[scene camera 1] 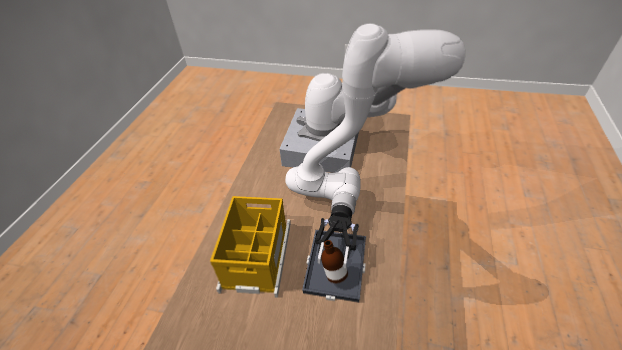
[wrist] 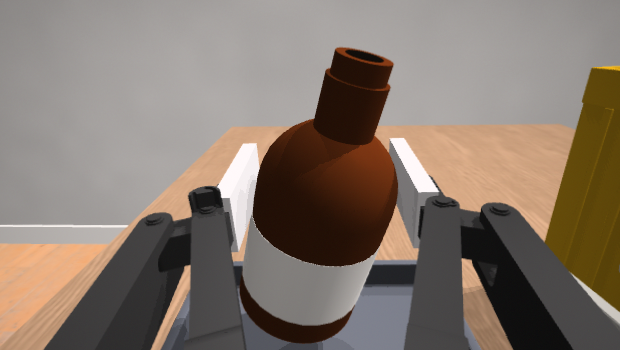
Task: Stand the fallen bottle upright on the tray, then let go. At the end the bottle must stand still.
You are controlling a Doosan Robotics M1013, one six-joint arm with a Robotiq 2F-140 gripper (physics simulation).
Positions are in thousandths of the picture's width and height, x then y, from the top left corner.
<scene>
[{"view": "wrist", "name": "my gripper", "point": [522, 464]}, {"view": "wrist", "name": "yellow crate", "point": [930, 670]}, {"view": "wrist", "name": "brown bottle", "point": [528, 539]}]
</scene>
